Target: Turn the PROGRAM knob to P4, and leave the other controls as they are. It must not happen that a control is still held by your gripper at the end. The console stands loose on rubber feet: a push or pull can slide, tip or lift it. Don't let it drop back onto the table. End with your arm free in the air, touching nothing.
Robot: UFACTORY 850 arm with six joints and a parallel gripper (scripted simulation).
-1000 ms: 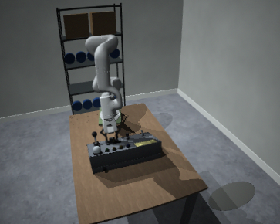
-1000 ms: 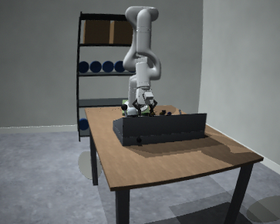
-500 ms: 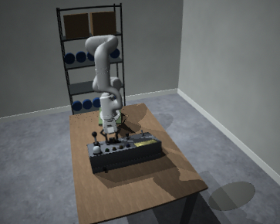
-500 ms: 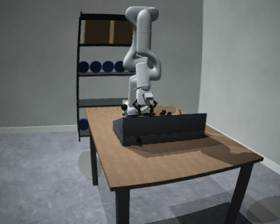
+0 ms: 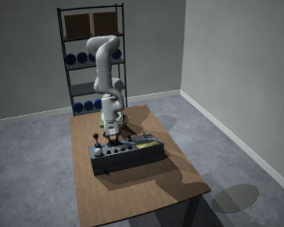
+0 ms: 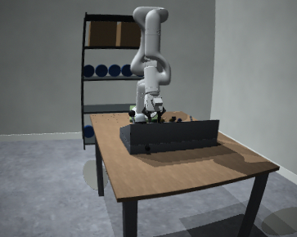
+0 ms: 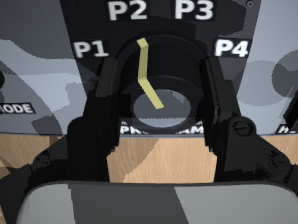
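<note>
My gripper is now 7 cm to the right of the dark console, 3 cm above it and 2 cm short of it. From my hand the other things lie so: black ball-topped lever 12 cm to the right, 1 cm above; mode knob 12 cm to the left, 2 cm behind.
</note>
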